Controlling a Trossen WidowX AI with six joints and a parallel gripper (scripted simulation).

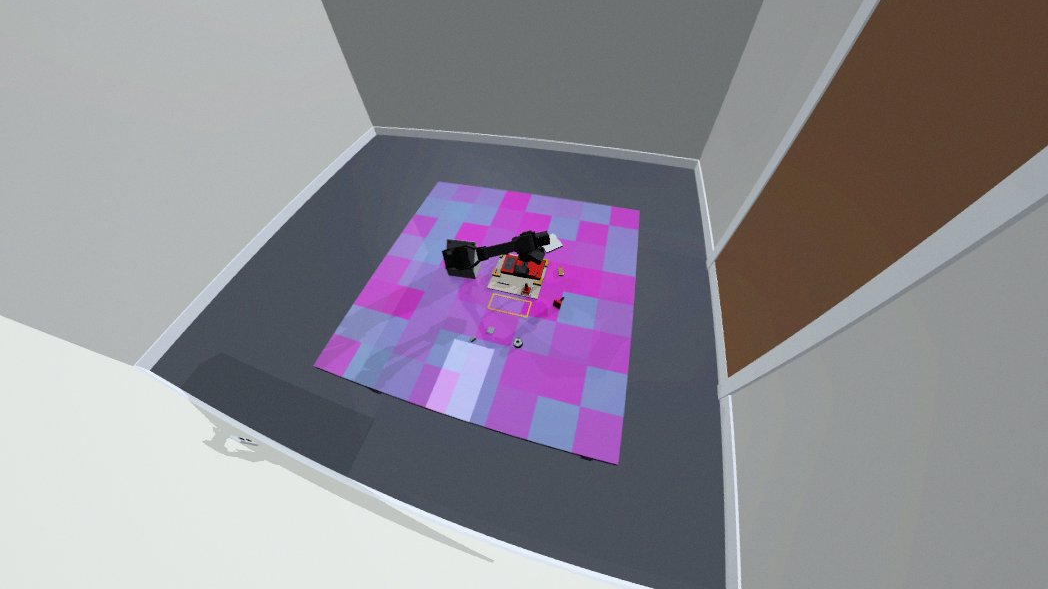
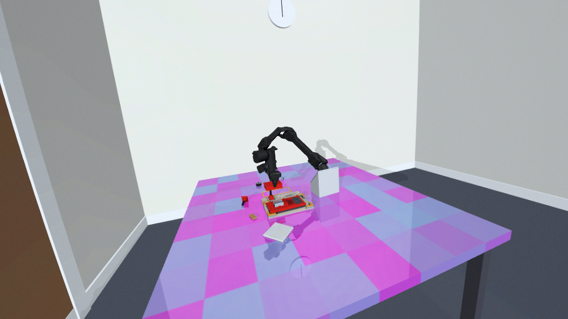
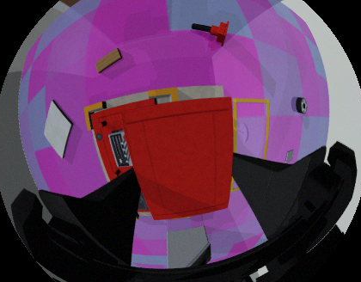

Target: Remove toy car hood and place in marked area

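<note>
Right now the small grey piece is 28 cm to the right of my gripper tip, 11 cm below it and 7 cm behind it. From my gripper tip the other things lie so: white flat plate 27 cm to the left, 11 cm below, 4 cm ahead; small brown block 14 cm ahead, 11 cm to the left, 11 cm below; red hood right at my gripper tip.
</note>
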